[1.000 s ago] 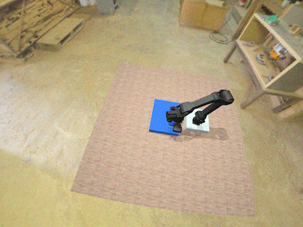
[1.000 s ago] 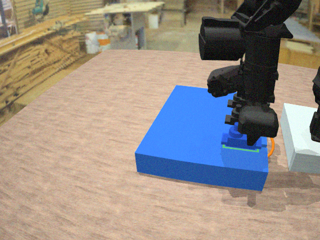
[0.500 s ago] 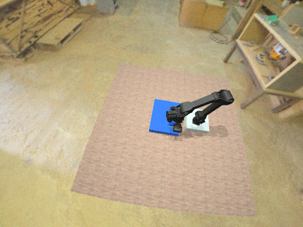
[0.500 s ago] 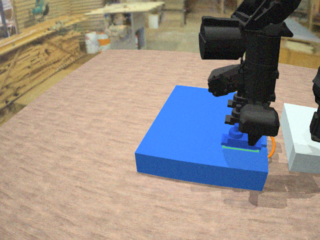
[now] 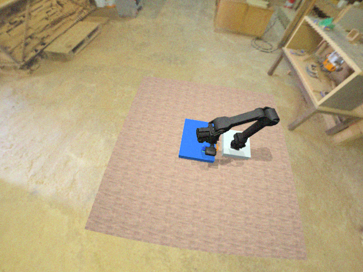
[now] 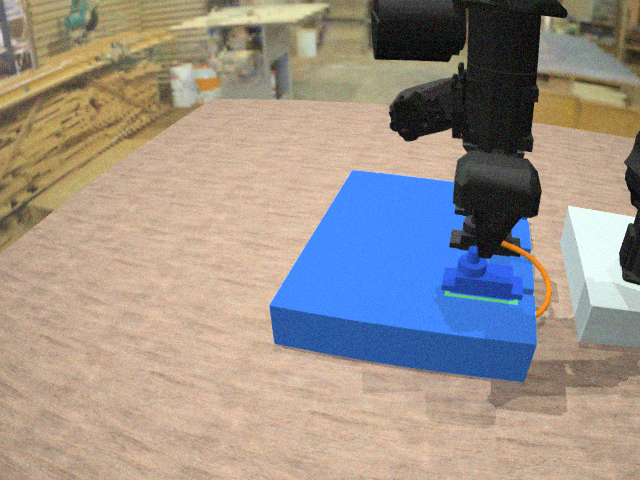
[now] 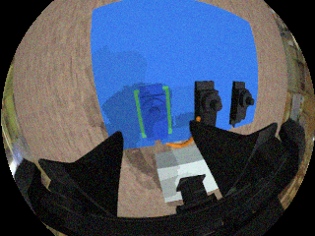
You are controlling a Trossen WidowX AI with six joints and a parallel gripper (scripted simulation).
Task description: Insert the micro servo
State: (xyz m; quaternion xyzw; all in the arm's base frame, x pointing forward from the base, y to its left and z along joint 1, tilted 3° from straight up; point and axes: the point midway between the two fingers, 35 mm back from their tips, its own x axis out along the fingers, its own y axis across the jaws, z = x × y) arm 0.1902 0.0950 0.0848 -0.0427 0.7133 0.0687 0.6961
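Now: gripper tip 110 mm short of the blue deck, 80 mm above it and 60 mm to the left of it.
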